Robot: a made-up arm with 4 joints.
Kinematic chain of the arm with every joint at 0, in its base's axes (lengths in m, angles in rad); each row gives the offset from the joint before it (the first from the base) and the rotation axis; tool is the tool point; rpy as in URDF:
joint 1: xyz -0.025 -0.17 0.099 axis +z
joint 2: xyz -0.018 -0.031 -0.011 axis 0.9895 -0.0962 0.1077
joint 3: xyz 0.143 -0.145 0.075 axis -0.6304 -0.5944 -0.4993
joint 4: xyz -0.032 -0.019 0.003 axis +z
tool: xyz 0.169 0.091 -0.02 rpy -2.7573 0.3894 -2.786
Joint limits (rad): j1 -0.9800..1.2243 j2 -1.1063..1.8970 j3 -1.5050..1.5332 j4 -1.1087..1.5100
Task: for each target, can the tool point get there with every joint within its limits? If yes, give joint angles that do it. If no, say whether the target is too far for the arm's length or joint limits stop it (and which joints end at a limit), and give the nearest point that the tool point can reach.
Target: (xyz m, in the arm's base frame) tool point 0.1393 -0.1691 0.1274
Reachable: yes | joints 0.0571 -0.2853 0.0992 0.7592
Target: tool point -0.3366 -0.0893 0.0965
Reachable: no: joint limits stop it (at a limit: joint 1, joint 4) | nearest point -0.1957 -0.2689 0.1150 | short by 0.229 m
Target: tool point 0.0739 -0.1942 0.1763
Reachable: yes | joints 1.0122 0.8054 -0.3275 1.2339
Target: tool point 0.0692 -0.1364 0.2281
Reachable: yes | joints -0.4209 -0.7808 -0.9320 1.0169
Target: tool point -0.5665 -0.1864 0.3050
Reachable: no: too far | nearest point -0.2387 -0.3331 0.2187 | short by 0.369 m
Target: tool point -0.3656 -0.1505 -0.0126
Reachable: no: joint limits stop it (at a limit: joint 1, joint 4) | nearest point -0.2090 -0.2959 0.0315 | short by 0.218 m
